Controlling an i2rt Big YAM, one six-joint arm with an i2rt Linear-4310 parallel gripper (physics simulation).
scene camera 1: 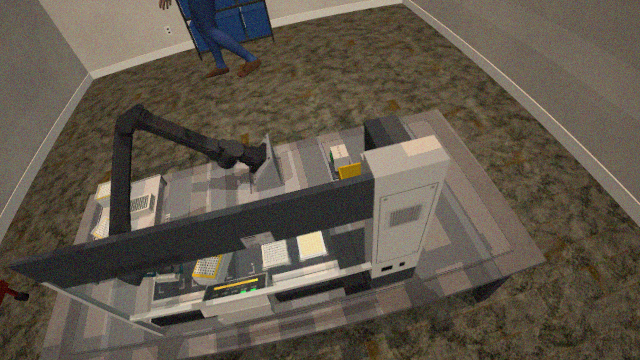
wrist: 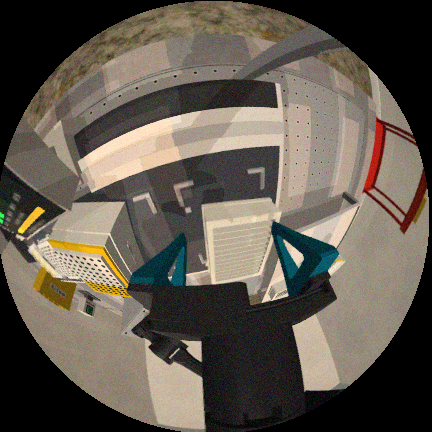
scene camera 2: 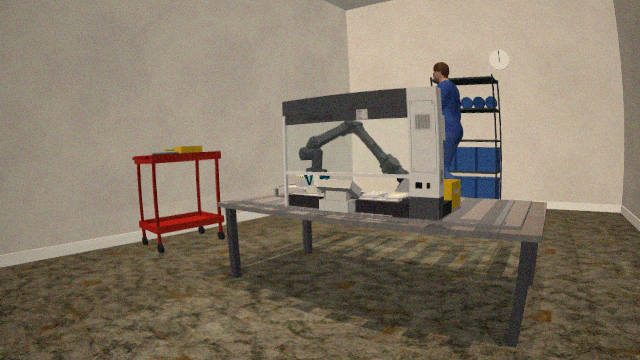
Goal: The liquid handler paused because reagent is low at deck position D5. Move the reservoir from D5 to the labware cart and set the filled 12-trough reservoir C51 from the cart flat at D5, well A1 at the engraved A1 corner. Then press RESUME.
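Seen in the pictures: gripper, between the fingertips: (wrist: 229,231); arm's base, origin of its link: (scene camera 1: 259,158) (wrist: 144,324) (scene camera 2: 406,180).
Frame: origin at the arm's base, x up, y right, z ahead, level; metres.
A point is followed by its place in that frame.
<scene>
A pale slatted trough reservoir (wrist: 237,245) {x -0.010, y 0.319, z 0.437 m} (scene camera 1: 168,276) {x -0.009, y 0.307, z 0.475 m} stands on the dark deck (wrist: 227,172) {x -0.041, y 0.312, z 0.516 m}. My gripper (wrist: 229,231) {x -0.010, y 0.307, z 0.464 m} (scene camera 2: 317,179) {x -0.010, y 0.307, z 0.464 m} is open and empty, with its teal fingers apart on either side of the reservoir in the wrist view; contact cannot be told. In scene camera 1 the dark hood hides most of the gripper. Another slatted block (scene camera 1: 142,203) {x -0.011, y 0.513, z 0.136 m} stands on a white platform (scene camera 1: 156,186) {x -0.039, y 0.494, z 0.026 m} at the table's left end; its label is unreadable. The tilted control panel (scene camera 1: 236,287) (wrist: 17,207) shows a yellow bar and green marks. The engraved A1 corner cannot be made out.
A yellow-rimmed tip box (scene camera 1: 207,266) (wrist: 87,260) stands beside the reservoir. Two plates (scene camera 1: 275,254) (scene camera 1: 311,245) are farther right. The hood beam (scene camera 1: 200,220) {x 0.459, y -0.055, z 0.596 m} crosses above the deck. A red cart (scene camera 2: 182,222) (wrist: 373,157) stands beyond the table. A person (scene camera 2: 451,115) is near the shelves.
</scene>
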